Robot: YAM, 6 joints.
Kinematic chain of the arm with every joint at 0, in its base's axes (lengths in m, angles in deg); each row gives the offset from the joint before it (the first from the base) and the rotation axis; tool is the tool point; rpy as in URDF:
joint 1: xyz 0 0 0.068 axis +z
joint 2: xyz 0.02 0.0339 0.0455 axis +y
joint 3: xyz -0.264 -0.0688 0 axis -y
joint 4: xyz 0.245 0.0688 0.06 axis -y
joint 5: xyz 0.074 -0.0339 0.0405 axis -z
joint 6: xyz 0.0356 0 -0.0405 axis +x
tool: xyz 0 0 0 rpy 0 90 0
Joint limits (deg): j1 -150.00..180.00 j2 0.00..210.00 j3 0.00..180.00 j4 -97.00..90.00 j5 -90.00..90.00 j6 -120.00..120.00
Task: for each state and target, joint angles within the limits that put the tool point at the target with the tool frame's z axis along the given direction. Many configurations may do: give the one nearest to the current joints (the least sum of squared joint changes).
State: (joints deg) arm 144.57 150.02 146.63 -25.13 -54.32 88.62
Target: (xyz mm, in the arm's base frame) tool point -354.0 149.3 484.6 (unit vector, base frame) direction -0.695 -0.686 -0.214
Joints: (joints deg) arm 152.18 119.02 154.61 -71.59 -68.64 88.62
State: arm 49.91 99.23 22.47 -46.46 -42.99 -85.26
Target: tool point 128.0 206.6 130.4 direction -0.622 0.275 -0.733
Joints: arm 52.66 98.17 49.04 -53.08 -41.41 -85.26
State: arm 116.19 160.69 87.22 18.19 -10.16 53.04
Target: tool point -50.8 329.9 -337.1 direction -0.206 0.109 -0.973
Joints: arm 97.59 201.33 109.65 9.59 -10.93 53.04
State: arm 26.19 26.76 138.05 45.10 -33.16 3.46
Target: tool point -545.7 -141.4 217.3 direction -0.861 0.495 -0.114
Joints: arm 17.16 0.11 138.03 51.64 -46.65 3.46
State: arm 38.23 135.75 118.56 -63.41 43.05 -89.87
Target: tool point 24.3 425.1 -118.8 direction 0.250 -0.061 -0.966
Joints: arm 87.94 163.99 98.95 -28.03 14.60 -89.87
